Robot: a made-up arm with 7 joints. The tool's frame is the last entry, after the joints.
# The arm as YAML. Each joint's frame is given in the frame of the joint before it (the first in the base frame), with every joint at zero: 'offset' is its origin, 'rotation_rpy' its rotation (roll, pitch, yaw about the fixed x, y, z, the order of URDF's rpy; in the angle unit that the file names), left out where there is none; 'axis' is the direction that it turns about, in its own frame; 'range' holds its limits. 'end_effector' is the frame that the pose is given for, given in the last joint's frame.
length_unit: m
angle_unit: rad
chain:
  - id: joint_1
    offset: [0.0, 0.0, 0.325]
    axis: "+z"
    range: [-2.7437, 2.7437]
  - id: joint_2
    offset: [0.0, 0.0, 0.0]
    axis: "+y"
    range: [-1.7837, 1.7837]
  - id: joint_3
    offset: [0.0, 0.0, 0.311]
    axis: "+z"
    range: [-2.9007, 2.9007]
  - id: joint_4
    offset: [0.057, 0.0, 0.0]
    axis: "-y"
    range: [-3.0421, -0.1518]
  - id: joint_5
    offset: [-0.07, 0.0, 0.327]
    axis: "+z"
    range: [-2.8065, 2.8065]
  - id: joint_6
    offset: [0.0, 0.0, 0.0]
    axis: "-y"
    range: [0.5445, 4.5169]
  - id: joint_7
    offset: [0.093, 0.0, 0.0]
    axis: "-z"
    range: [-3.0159, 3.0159]
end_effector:
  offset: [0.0, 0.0, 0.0]
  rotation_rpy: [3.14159, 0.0, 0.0]
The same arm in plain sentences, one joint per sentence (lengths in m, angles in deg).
The arm has seven revolute joints in a row. What follows holds with every joint at zero, and every direction is one of the base frame's.
Joint 1 is mounted 0.325 m along +z from the base frame's origin and turns about +z, from -157.2 to 157.2 deg.
Joint 2 is mounted at the same point as joint 1 and turns about +y, from -102.2 to 102.2 deg.
Joint 3 is mounted 0.311 m along +z from joint 2 and turns about +z, from -166.2 to 166.2 deg.
Joint 4 is mounted 0.057 m along +x from joint 3 and turns about -y, from -174.3 to -8.7 deg.
Joint 5 is mounted 0.07 m along -x and 0.327 m along +z from joint 4 and turns about +z, from -160.8 to 160.8 deg.
Joint 6 is mounted at the same point as joint 5 and turns about -y, from 31.2 to 258.8 deg.
Joint 7 is mounted 0.093 m along +x from joint 6 and turns about -z, from -172.8 to 172.8 deg.
The tool frame, which is the frame that the pose is given for, is mounted at the same point as joint 7; its axes are the base frame's turned by roll 180, pitch 0 and yaw 0 deg (as in URDF: about the fixed x, then y, then z).

